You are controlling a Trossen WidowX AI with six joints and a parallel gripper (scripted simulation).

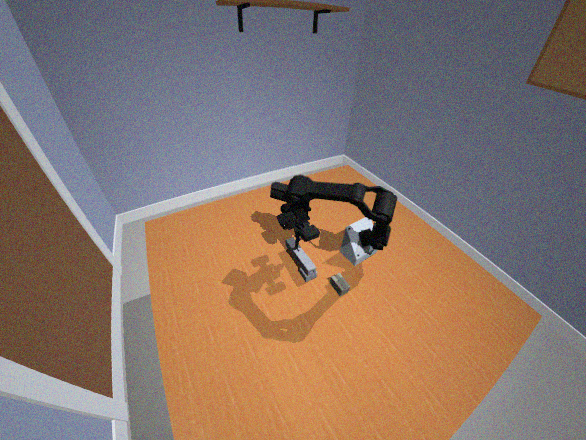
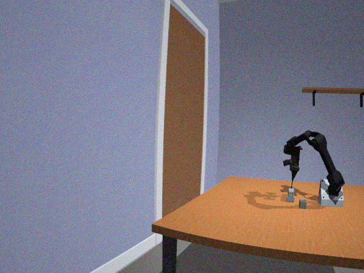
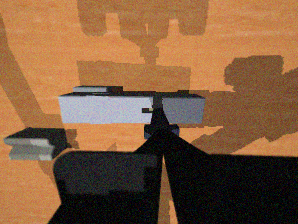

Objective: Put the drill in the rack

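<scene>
Now: the dark key 3 cm below my gripper tip. From my gripper tip the other things lie so: grey holder block (4 cm to the left, 9 cm below); then drill (1 cm ahead, 6 cm to the left, 8 cm below); then grey rack (7 cm behind, 21 cm to the left, 10 cm below).
</scene>
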